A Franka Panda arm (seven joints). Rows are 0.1 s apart.
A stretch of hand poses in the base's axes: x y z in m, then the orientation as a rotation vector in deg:
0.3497, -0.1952, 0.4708, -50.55, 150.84, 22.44
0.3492, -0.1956, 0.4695, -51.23, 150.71, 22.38
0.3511, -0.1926, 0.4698, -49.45, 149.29, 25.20
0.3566, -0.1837, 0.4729, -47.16, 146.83, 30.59
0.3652, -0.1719, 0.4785, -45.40, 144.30, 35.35
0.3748, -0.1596, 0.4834, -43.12, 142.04, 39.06
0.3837, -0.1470, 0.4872, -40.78, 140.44, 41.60
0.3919, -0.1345, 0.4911, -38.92, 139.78, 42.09
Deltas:
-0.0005, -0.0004, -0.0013, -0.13, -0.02, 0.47
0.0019, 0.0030, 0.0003, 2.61, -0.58, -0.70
0.0055, 0.0089, 0.0031, 4.67, -0.56, -0.56
0.0086, 0.0118, 0.0056, 4.22, -0.61, -0.26
0.0096, 0.0123, 0.0049, 3.62, -0.67, -0.82
0.0089, 0.0126, 0.0038, 2.70, -0.45, -1.10
0.0082, 0.0125, 0.0039, 0.99, -0.39, -1.23

